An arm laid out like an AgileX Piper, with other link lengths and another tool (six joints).
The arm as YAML. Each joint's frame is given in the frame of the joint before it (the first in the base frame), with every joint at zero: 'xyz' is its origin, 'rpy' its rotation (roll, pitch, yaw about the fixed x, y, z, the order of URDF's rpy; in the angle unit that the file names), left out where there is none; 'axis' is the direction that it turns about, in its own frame. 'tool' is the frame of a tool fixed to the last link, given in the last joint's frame.
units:
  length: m
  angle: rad
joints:
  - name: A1
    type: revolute
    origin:
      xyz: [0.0, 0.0, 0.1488]
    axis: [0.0, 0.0, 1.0]
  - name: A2
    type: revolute
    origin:
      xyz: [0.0, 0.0, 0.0]
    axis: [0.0, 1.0, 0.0]
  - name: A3
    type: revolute
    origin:
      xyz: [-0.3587, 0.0, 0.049]
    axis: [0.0, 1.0, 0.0]
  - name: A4
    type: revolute
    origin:
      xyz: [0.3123, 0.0, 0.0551]
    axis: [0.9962, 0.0, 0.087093]
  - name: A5
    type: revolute
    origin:
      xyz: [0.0, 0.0, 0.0]
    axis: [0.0, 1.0, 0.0]
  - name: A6
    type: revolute
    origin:
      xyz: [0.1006, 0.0, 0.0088]
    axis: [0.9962, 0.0, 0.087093]
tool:
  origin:
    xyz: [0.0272, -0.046, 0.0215]
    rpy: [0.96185, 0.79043, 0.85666]
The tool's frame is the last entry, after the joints.
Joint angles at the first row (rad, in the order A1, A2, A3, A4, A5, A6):
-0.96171, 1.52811, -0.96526, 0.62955, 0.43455, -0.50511
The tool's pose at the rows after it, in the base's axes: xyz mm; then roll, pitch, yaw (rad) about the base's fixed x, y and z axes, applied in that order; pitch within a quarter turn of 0, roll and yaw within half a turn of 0:
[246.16, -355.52, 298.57, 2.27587, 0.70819, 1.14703]
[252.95, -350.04, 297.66, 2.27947, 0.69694, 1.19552]
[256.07, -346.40, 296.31, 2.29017, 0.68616, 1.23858]
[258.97, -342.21, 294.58, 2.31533, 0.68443, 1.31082]
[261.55, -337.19, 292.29, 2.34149, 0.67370, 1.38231]
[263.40, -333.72, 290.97, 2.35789, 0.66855, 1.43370]
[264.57, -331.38, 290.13, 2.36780, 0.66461, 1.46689]
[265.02, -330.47, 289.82, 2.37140, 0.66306, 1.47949]
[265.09, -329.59, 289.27, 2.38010, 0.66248, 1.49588]
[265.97, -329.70, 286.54, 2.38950, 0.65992, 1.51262]
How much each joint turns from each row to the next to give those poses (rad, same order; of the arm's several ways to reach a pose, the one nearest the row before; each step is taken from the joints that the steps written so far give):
0.01922, 0.00001, -0.00001, 0.05481, 0.01109, -0.07292
0.00954, -0.00003, 0.00001, 0.03589, 0.02969, -0.05059
0.00148, 0.00001, 0.00000, 0.01814, 0.03151, -0.03406
-0.00002, 0.00001, -0.00001, 0.00333, 0.04298, -0.04419
0.00001, 0.00001, -0.00001, -0.00002, 0.04805, -0.03535
0.00001, 0.00000, -0.00001, 0.00000, 0.03256, -0.02877
-0.00002, -0.00001, 0.00002, 0.00002, 0.02142, -0.01874
0.00003, -0.00001, 0.00001, -0.00001, 0.00814, -0.00716
-0.00001, 0.00002, -0.00002, -0.00635, 0.00882, -0.00373
-0.00001, 0.00615, 0.00001, -0.00172, 0.00574, -0.00879

